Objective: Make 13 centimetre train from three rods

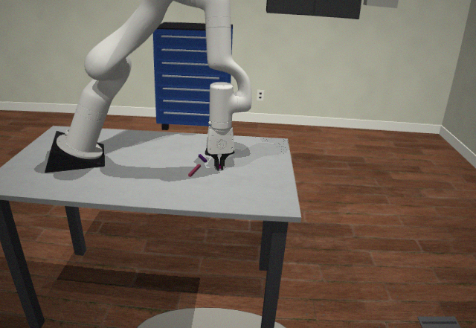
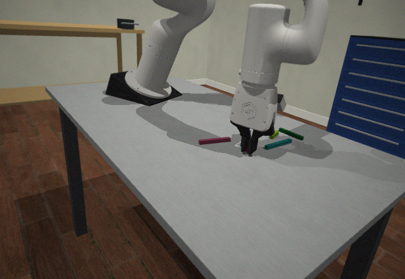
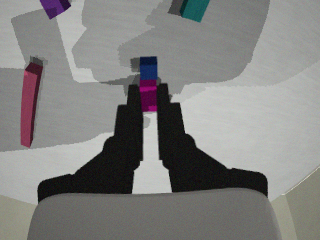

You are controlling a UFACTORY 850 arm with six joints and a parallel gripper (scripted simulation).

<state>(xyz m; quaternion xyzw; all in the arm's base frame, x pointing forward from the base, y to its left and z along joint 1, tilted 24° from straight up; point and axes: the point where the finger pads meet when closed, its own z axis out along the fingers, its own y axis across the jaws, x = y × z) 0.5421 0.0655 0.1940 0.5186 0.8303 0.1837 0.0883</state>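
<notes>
Now: the magenta rod 10 mm to the left of my hand and 20 mm below it. Round my hand: purple rod: 90 mm behind, 60 mm to the left, 20 mm below; then pink rod: 80 mm behind, 50 mm to the right, 20 mm below; then blue rod: 10 mm behind, 20 mm to the left, 20 mm below.
</notes>
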